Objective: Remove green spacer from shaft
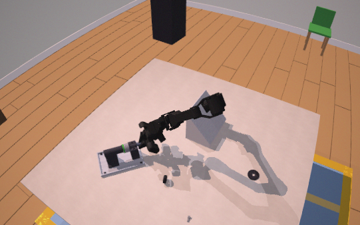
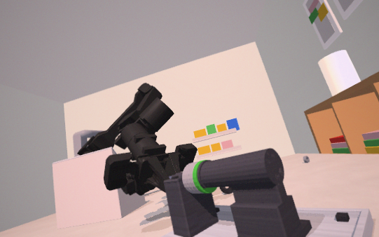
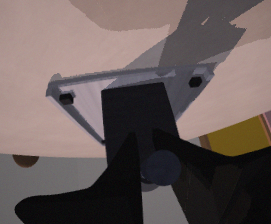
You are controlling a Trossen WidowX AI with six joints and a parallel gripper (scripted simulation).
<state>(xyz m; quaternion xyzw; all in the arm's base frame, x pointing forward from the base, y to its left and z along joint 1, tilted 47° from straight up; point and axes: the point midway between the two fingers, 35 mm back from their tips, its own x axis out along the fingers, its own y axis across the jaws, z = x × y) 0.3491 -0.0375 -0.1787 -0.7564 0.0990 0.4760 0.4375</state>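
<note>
Now: the green spacer 6 cm ahead of my gripper tip, 4 cm to the right of it and 2 cm above it. Round my gripper tip: dark ring: 5 cm ahead, 20 cm to the left, 4 cm below; then shaft: 4 cm ahead, 2 cm to the right, 2 cm above.
</note>
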